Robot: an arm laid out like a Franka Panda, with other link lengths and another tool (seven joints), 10 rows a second.
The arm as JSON. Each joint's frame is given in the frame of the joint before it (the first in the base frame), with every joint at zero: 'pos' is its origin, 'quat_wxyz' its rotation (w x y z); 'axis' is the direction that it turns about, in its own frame. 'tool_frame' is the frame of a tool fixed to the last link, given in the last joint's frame.
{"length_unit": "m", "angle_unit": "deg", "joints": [
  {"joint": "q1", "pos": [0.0, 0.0, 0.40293], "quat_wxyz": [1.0, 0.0, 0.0, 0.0], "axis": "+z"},
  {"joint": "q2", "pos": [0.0, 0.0, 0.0], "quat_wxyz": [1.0, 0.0, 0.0, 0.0], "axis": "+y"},
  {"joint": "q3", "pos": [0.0, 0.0, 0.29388], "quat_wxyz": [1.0, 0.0, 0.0, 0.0], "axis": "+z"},
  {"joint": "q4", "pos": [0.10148, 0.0, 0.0], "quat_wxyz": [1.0, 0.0, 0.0, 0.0], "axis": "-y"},
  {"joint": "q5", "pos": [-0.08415, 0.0, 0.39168], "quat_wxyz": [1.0, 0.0, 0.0, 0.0], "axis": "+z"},
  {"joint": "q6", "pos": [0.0, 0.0, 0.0], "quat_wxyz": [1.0, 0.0, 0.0, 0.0], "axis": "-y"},
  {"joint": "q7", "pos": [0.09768, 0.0, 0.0], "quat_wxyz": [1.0, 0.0, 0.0, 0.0], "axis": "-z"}
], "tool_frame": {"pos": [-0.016, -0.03, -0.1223], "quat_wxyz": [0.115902, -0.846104, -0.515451, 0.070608]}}
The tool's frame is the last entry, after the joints.
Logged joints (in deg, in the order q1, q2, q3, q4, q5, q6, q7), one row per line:
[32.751 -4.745 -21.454 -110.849 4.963 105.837 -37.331]
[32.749 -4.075 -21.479 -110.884 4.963 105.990 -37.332]
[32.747 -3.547 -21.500 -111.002 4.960 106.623 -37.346]
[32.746 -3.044 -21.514 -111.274 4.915 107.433 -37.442]
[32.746 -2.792 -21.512 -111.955 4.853 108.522 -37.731]
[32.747 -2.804 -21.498 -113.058 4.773 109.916 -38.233]
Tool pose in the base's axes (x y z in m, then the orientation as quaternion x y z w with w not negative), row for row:
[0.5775 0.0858 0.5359 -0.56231 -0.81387 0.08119 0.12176]
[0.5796 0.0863 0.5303 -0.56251 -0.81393 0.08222 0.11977]
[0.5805 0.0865 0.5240 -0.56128 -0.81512 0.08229 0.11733]
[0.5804 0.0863 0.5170 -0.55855 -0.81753 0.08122 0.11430]
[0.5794 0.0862 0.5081 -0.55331 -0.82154 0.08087 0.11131]
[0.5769 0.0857 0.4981 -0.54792 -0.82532 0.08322 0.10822]
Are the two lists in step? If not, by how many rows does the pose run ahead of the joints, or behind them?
The pose runs 2 rows ahead of the joints: the pose in row i belongs to the joints in row i + 2.
